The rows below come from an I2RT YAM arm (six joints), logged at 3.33 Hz.
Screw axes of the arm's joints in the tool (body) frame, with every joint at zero. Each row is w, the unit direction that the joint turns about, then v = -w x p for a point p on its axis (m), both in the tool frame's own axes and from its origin. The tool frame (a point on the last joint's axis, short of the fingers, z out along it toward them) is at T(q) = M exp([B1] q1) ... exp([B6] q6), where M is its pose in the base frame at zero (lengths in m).
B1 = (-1, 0, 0, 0, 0.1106, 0)
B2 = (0, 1, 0, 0.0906, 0, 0.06)
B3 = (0, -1, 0, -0.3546, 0, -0.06)
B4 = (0, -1, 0, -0.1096, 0, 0)
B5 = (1, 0, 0, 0, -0.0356, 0)
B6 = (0, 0, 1, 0, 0, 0)
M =
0 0 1 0.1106
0 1 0 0
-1 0 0 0.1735
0 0 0 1
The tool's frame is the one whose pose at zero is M.
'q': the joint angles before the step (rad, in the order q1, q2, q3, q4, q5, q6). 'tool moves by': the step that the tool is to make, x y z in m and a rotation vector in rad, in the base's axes. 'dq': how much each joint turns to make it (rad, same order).
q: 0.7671, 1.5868, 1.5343, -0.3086, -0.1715, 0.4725
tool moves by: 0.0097, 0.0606, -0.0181, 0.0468, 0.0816, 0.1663
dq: 0.0775, 0.1925, 0.1455, 0.0367, -0.1157, 0.0547
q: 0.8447, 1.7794, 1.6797, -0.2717, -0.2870, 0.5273
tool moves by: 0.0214, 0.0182, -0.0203, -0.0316, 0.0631, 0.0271
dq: -0.0121, 0.1181, 0.0942, -0.0390, -0.0462, 0.0088
